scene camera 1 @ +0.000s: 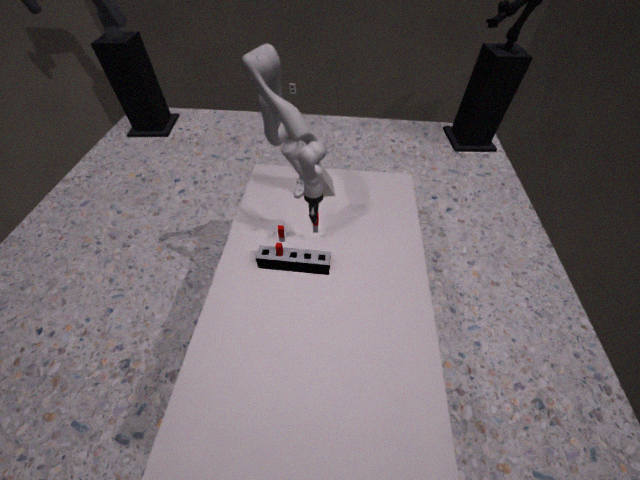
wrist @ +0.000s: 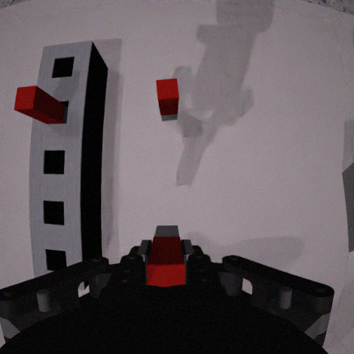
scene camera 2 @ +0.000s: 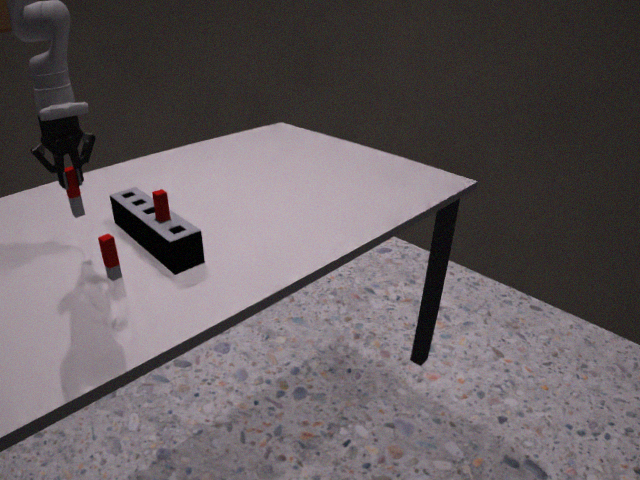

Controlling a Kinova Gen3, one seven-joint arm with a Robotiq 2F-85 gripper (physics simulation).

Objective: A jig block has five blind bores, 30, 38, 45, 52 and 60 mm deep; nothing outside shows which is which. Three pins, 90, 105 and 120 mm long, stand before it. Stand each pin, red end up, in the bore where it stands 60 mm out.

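Frame: origin at the arm's base, x ahead, y left, z up, level; centimetres.
Seen in the pictures: gripper, between the fingertips: (scene camera 1: 314,220) (scene camera 2: 72,186).
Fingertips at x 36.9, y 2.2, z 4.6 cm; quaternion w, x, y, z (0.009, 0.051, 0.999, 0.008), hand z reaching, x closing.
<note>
A point is followed by its place in that frame.
My gripper (scene camera 1: 313,219) {x 36.9, y 2.2, z 4.6 cm} (scene camera 2: 71,180) {x 36.9, y 2.2, z 4.6 cm} (wrist: 166,251) is shut on a pin (scene camera 1: 315,227) {x 38.2, y 2.6, z 1.4 cm} (scene camera 2: 73,190) {x 36.7, y 1.6, z 4.0 cm} (wrist: 165,254), upright, red end up, its grey lower end clear of the table. The jig block (scene camera 1: 293,266) {x 53.1, y -6.9, z -6.5 cm} (scene camera 2: 149,237) {x 45.4, y -11.9, z -6.0 cm} (wrist: 72,187) lies beside it. A second pin (scene camera 1: 279,249) {x 50.3, y -12.2, z 1.7 cm} (scene camera 2: 161,206) {x 48.4, y -13.5, z 0.5 cm} (wrist: 35,104) stands red end up in the second bore from the left in scene camera 1; its lower part is hidden. The other four bores look dark and open. A third pin (scene camera 1: 281,231) {x 36.5, y -12.6, z -3.0 cm} (scene camera 2: 109,252) {x 34.9, y -14.1, z -4.1 cm} (wrist: 168,95) stands red end up on the table, looking shorter than the held one.
The white table (scene camera 1: 320,361) {x 91.2, y 3.9, z -10.5 cm} (scene camera 2: 289,170) {x 102.7, y -0.8, z -10.4 cm} carries the block and the standing pin. Its near edge runs below the standing pin in scene camera 2. Two dark pedestals (scene camera 1: 131,82) (scene camera 1: 488,98) stand on the speckled floor (scene camera 1: 516,320) (scene camera 2: 465,413) far behind the table.
</note>
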